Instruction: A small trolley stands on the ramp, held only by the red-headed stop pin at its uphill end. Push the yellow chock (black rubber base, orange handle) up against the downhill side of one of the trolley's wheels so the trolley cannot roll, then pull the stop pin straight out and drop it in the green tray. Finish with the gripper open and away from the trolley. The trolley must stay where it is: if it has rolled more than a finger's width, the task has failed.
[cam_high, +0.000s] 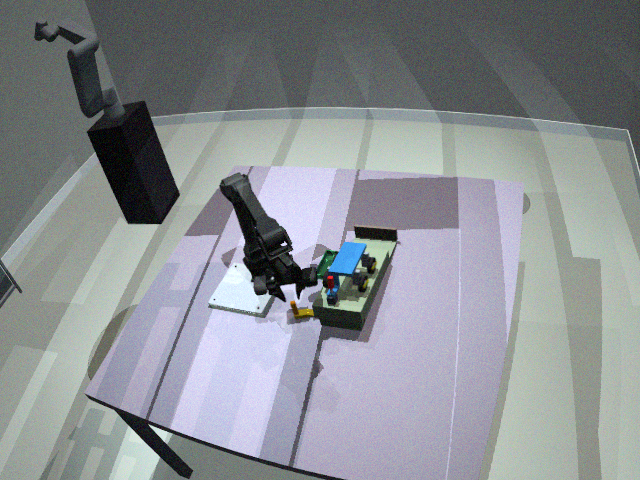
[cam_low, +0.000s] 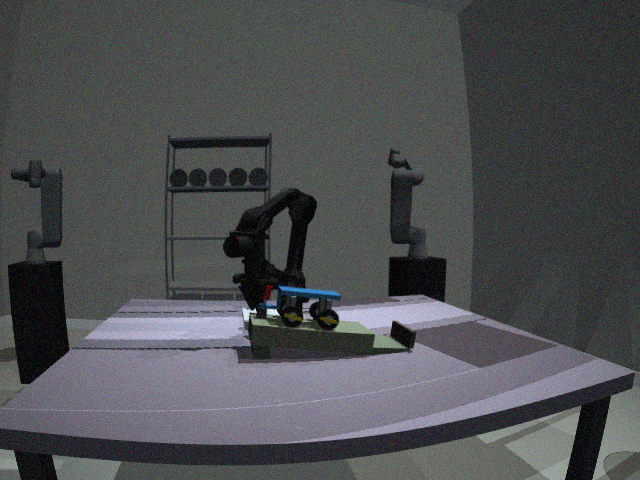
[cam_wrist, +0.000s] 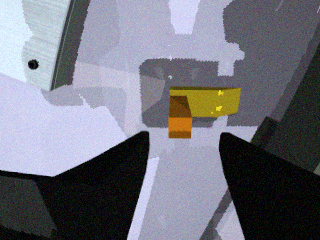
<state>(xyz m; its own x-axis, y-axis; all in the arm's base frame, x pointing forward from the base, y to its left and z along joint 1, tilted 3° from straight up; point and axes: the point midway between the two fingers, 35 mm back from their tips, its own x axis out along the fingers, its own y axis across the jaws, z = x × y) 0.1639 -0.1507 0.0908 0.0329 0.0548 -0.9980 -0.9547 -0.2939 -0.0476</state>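
My gripper tip is now 6 cm above the yellow chock, 2 cm short of it and 1 cm to the right of it. Round my gripper tip: stop pin 13 cm ahead, 5 cm above, 1 cm to the left; then blue trolley 16 cm ahead, 10 cm to the left, 4 cm above; then ramp 16 cm ahead, 11 cm to the left, 3 cm below.
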